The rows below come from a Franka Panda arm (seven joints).
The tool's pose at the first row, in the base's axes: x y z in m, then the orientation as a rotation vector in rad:
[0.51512, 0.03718, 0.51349, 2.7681, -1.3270, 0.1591]
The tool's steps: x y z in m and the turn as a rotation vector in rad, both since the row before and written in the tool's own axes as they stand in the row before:
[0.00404, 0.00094, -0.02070, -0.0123, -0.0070, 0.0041]
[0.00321, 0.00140, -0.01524, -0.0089, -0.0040, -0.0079]
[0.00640, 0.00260, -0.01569, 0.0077, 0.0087, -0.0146]
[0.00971, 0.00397, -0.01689, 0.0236, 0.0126, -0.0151]
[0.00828, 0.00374, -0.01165, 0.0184, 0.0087, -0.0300]
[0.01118, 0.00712, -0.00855, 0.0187, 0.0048, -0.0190]
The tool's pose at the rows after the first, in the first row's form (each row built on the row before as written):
[0.51558, 0.03565, 0.53454, 2.7586, -1.3308, 0.1411]
[0.51571, 0.03393, 0.55008, 2.7580, -1.3181, 0.1289]
[0.51705, 0.02909, 0.56647, 2.7696, -1.2979, 0.1452]
[0.51930, 0.02105, 0.58452, 2.7927, -1.2804, 0.1779]
[0.52092, 0.01363, 0.59720, 2.8215, -1.2406, 0.2010]
[0.52232, 0.00152, 0.60720, 2.8456, -1.2169, 0.2195]

